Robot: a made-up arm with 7 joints. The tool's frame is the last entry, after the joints. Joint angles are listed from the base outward. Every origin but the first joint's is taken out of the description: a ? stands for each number. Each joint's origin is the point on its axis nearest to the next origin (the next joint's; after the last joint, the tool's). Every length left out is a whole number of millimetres.
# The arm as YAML. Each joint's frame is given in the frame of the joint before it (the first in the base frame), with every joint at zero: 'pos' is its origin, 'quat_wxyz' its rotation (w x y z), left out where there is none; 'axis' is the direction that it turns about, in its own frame. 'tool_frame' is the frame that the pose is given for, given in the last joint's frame.
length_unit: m
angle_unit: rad
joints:
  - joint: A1
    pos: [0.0, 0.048, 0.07]
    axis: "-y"
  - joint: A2
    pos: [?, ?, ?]
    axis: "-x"
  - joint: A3
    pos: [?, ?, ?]
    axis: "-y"
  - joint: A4
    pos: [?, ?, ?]
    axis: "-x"
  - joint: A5
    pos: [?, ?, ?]
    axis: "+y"
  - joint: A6
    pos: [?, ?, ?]
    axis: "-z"
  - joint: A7
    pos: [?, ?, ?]
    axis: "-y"
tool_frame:
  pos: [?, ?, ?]
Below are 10 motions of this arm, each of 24 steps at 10 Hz.
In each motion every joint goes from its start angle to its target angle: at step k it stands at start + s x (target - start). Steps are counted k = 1, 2, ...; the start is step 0. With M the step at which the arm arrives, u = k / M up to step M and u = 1 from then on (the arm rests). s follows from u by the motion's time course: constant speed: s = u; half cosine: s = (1 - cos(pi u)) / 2; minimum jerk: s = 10 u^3 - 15 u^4 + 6 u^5.
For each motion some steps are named. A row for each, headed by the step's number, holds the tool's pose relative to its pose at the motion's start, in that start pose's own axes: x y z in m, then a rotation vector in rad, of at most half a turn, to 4 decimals.
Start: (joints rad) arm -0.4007 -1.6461 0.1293 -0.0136 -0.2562 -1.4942 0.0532
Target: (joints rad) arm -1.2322 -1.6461 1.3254 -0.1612 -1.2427 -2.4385 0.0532
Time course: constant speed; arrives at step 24
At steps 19, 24:
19: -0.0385 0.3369 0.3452 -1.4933 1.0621 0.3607
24: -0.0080 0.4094 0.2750 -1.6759 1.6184 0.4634

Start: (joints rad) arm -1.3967 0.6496 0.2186 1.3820 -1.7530 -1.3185 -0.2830
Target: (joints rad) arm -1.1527 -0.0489 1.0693 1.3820 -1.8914 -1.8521 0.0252
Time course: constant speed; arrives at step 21
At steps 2, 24:
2: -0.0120 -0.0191 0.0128 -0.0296 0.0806 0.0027
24: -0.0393 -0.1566 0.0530 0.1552 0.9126 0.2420

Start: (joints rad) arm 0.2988 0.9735 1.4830 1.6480 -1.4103 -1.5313 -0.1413
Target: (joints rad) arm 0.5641 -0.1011 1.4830 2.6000 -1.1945 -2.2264 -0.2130
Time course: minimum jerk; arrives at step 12
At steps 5, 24:
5: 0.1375 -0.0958 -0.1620 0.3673 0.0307 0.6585
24: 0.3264 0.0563 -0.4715 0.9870 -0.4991 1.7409

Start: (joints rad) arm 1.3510 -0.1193 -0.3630 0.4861 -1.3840 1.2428 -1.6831
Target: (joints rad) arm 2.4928 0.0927 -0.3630 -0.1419 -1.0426 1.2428 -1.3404
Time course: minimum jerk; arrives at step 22
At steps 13, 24:
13: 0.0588 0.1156 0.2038 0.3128 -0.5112 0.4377
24: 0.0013 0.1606 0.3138 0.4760 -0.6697 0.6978

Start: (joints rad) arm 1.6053 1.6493 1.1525 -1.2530 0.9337 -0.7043 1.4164
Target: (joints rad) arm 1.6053 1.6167 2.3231 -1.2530 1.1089 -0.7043 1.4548
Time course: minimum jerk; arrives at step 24
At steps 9, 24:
9: 0.0664 0.2080 -0.1194 0.1405 0.1027 0.2512
24: -0.0806 0.7958 -0.2832 0.4444 0.3887 0.9378

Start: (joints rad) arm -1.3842 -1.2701 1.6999 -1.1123 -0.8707 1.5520 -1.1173
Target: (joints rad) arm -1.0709 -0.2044 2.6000 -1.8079 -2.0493 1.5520 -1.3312
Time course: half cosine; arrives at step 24
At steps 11, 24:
11: -0.1166 0.0126 0.1640 0.3399 0.8315 0.1264
24: -0.0615 0.0475 0.3804 1.2094 1.4959 -0.2862

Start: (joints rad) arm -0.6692 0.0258 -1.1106 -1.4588 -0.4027 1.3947 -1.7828
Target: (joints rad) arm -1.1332 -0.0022 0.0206 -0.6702 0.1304 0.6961 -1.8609
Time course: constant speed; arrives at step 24
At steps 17, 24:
17: 0.0337 -0.1135 -0.0693 -0.9200 -0.2719 -0.6016
24: 0.0161 -0.1600 -0.0948 -1.1964 -0.4364 -0.8304

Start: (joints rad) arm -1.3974 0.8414 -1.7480 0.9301 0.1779 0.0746 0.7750
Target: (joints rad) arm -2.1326 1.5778 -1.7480 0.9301 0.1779 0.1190 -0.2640
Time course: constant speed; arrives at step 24
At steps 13, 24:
13: -0.3421 -0.1503 -0.2169 -0.3495 1.0147 -0.0182
24: -0.5199 -0.3222 -0.0960 -0.7532 1.7480 -0.2797

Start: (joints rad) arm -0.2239 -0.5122 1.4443 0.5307 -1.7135 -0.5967 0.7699
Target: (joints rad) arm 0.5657 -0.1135 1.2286 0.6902 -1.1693 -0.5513 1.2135
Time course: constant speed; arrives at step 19
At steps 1, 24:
1: -0.0002 -0.0041 0.0039 -0.0067 -0.0309 -0.0101
24: 0.0259 -0.0090 0.0637 -0.0596 -0.5784 0.0232

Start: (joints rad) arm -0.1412 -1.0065 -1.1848 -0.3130 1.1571 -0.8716 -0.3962
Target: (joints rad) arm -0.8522 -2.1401 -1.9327 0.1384 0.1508 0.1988 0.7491
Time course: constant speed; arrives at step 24
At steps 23, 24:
23: 0.5475 0.7348 0.2296 -0.3441 -1.1374 -0.0053
24: 0.5296 0.7861 0.2452 -0.3605 -1.2180 0.0191

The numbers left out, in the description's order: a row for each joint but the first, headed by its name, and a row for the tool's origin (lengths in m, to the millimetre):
A2: 0.07 0.0 0.165
A3: 0.0 0.104 -0.37
A4: 0.215 0.0 -0.02
A5: 0.0 -0.171 -0.069
A6: 0.249 0.0 0.335
A7: -0.048 -0.074 0.0
tool: 0.071 0.0 -0.243

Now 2 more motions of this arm.
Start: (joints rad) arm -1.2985 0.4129 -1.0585 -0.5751 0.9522 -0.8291 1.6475
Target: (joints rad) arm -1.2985 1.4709 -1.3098 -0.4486 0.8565 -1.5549 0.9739
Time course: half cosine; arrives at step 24
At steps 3, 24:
3: 0.0104 -0.0147 0.0392 -0.0123 0.0053 0.0024
24: -0.0330 0.0922 1.0689 -0.3331 0.1365 0.0869

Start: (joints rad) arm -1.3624 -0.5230 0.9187 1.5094 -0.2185 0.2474 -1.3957
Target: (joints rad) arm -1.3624 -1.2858 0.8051 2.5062 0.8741 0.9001 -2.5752
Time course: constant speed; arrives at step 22
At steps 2, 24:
2: -0.0438 0.0347 0.0377 0.0310 0.2431 -0.0911
24: 0.2560 0.4336 0.4722 0.9631 1.9060 -1.2995

